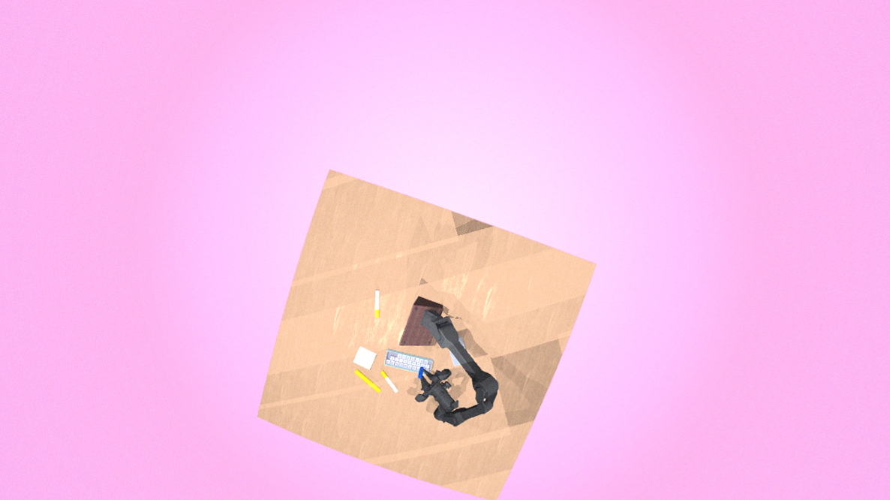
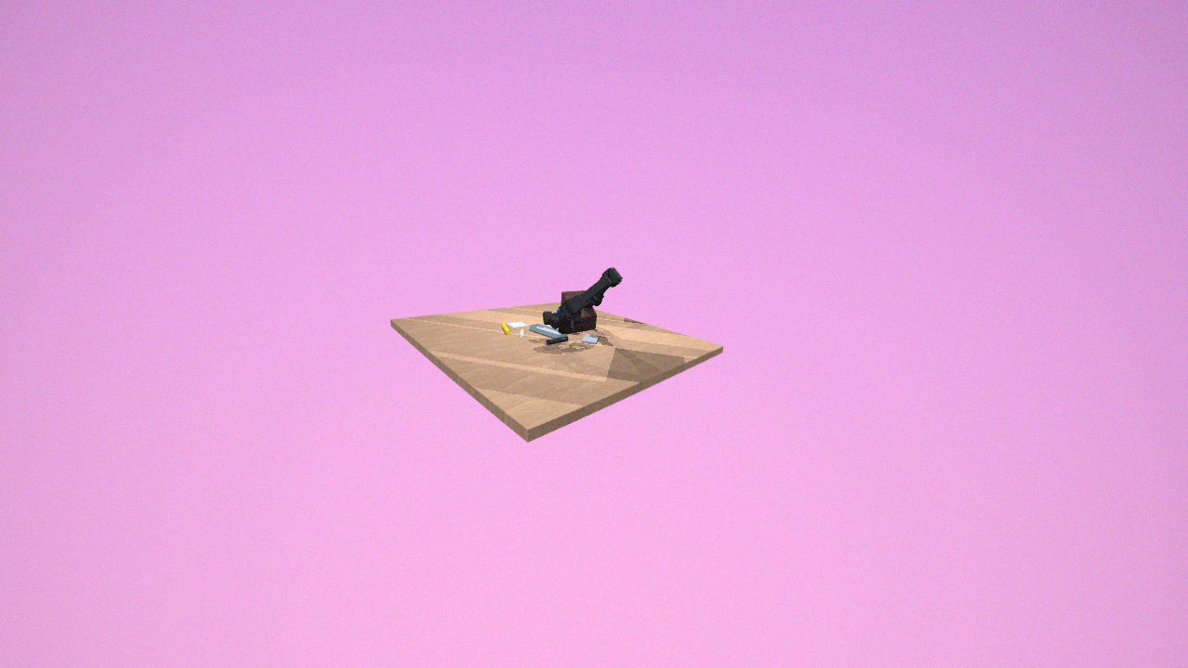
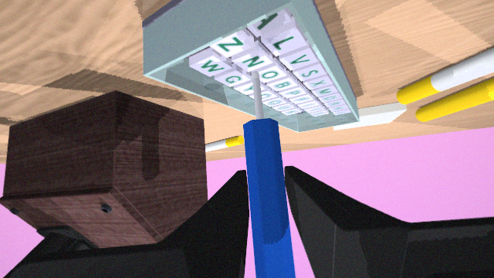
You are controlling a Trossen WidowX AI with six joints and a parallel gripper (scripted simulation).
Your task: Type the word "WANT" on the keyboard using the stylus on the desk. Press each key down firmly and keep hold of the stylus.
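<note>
My gripper tip is now 7 cm short of the dark pen, 8 cm to the right of it and 6 cm above it. From my gripper tip the other things lie so: blue stylus 1 cm below; then white pad 5 cm ahead, 26 cm to the right, 7 cm below; then grey card 11 cm behind, 13 cm to the left, 7 cm below.
</note>
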